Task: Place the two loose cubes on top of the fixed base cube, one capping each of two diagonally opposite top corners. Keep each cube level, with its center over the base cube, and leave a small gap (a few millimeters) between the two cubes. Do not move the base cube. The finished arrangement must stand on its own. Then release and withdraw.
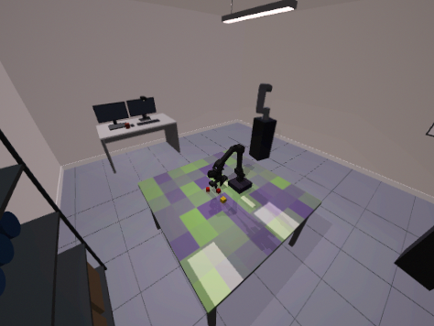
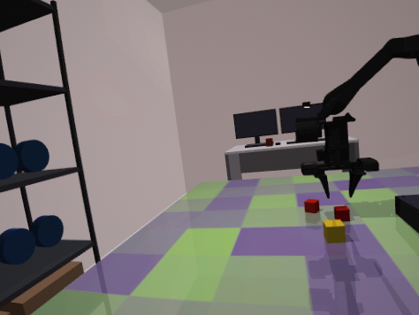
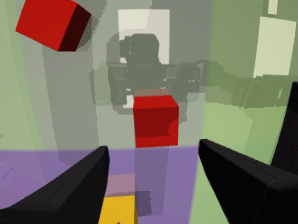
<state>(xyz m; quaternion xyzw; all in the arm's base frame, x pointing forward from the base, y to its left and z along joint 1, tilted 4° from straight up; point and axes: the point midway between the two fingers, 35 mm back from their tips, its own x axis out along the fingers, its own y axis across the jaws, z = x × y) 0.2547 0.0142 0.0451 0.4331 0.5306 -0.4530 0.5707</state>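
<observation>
Right now the red cube is 50 mm below my gripper tip. From my gripper tip the other things lie so: yellow cube: 10 mm ahead, 130 mm to the left, 40 mm below.
</observation>
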